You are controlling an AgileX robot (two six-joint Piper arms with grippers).
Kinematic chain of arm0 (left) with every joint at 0, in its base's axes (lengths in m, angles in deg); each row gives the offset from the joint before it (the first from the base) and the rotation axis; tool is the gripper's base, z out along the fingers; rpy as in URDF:
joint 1: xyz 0 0 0.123 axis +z
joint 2: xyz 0 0 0 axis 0.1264 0.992 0
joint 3: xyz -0.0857 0.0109 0.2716 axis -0.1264 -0.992 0
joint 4: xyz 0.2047 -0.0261 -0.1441 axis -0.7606 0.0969 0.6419
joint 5: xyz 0 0 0 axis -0.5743 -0.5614 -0.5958
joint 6: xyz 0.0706 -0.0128 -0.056 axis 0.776 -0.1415 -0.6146
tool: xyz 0 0 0 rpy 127.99 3.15 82.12
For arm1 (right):
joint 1: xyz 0 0 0.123 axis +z
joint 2: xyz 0 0 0 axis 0.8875 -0.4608 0
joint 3: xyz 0.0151 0.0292 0.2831 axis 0.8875 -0.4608 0
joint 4: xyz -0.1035 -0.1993 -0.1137 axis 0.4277 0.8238 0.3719
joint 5: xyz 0 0 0 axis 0.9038 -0.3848 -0.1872
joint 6: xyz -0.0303 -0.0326 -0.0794 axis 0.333 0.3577 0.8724
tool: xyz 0 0 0 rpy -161.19 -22.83 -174.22
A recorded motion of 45 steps. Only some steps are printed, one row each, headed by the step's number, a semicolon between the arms.
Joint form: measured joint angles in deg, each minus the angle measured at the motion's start. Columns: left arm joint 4, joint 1, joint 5, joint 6, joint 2, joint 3; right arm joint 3, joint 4, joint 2, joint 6, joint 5, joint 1.
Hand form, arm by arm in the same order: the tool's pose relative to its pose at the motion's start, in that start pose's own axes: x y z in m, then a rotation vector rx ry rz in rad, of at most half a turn. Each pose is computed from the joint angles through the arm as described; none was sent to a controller.
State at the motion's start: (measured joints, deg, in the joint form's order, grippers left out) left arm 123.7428 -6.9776 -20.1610 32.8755 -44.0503 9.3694; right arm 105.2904 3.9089 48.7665 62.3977 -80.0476 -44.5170
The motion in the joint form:
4: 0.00 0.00 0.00 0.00 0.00 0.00; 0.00 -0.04 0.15 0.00 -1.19 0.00
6: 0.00 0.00 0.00 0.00 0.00 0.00; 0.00 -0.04 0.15 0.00 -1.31 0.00
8: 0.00 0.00 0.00 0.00 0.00 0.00; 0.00 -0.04 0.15 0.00 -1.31 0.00
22: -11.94 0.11 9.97 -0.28 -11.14 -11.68; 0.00 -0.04 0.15 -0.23 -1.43 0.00
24: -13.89 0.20 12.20 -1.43 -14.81 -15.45; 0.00 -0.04 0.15 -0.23 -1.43 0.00
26: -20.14 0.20 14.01 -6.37 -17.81 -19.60; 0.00 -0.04 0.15 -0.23 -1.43 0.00
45: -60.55 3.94 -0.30 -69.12 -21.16 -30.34; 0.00 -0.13 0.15 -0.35 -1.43 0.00
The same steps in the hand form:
4: 0.0000 0.0000 0.0000 0.0000 0.0000 0.0000; 0.0019 0.0000 -0.0005 -0.0007 0.0182 0.0010
6: 0.0000 0.0000 0.0000 0.0000 0.0000 0.0000; 0.0021 0.0001 -0.0005 -0.0008 0.0203 0.0010
8: 0.0000 0.0000 0.0000 0.0000 0.0000 0.0000; 0.0021 0.0001 -0.0005 -0.0008 0.0203 0.0010
22: 0.0475 0.0100 -0.0284 -0.1791 -0.0099 0.1976; 0.0023 0.0001 -0.0005 -0.0008 0.0224 0.0050
24: 0.0633 0.0118 -0.0360 -0.2170 -0.0212 0.2122; 0.0023 0.0001 -0.0005 -0.0008 0.0224 0.0050
26: 0.0830 0.0140 -0.0408 -0.2470 -0.0083 0.2319; 0.0023 0.0001 -0.0005 -0.0008 0.0224 0.0050
45: 0.1662 0.0166 -0.0491 -0.3273 0.3262 -0.2162; 0.0023 0.0002 -0.0005 -0.0018 0.0224 0.0083

